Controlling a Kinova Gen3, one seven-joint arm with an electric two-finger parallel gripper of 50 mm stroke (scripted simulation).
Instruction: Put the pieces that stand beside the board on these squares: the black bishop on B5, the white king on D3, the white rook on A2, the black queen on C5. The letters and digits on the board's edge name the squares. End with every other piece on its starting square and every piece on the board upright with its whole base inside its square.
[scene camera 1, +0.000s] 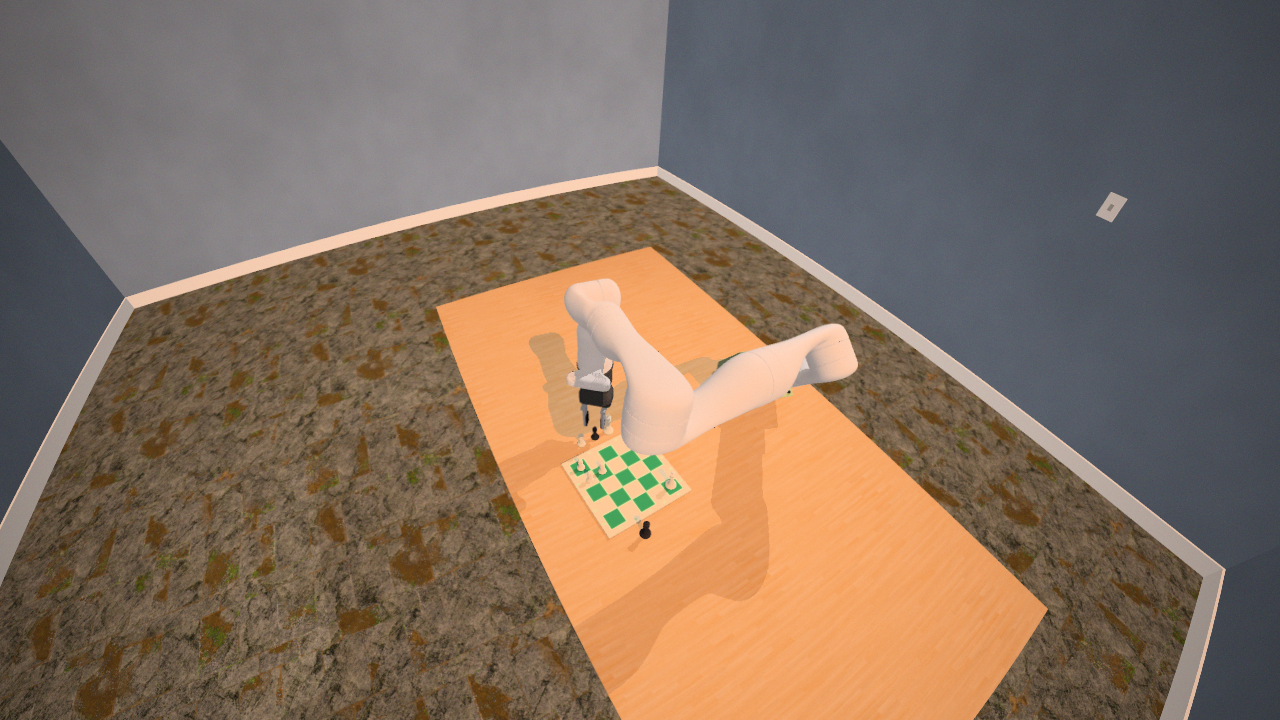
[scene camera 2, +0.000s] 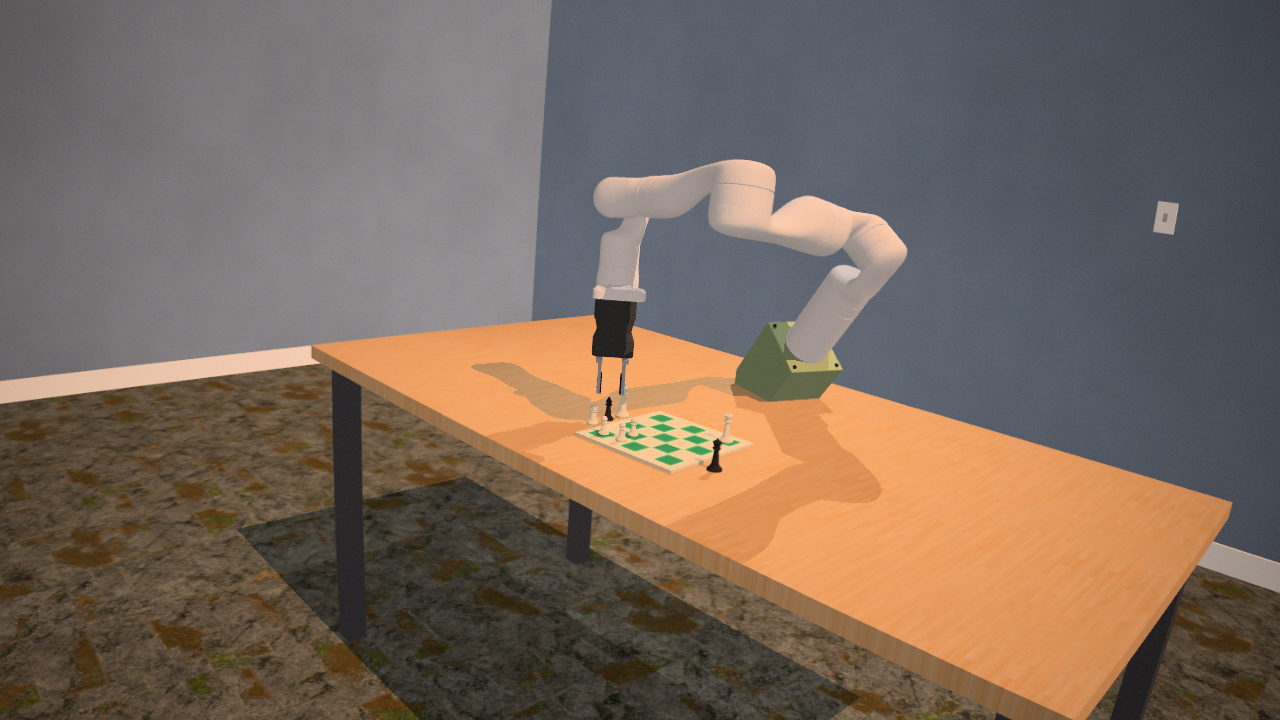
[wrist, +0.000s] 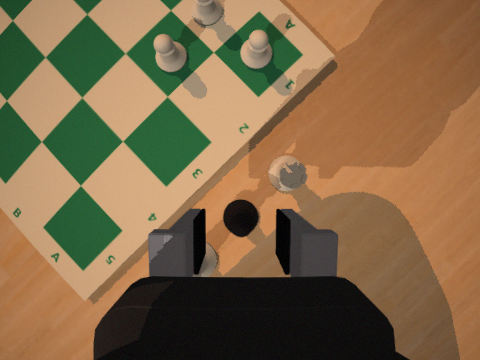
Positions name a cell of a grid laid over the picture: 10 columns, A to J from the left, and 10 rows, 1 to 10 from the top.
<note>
In view: the gripper (scene camera 2: E6), a black bishop (wrist: E7), a white pawn (wrist: D2) and a white pawn (wrist: F2).
The gripper also shows in scene camera 1 (scene camera 1: E6) and in the wrist view (wrist: F7).
</note>
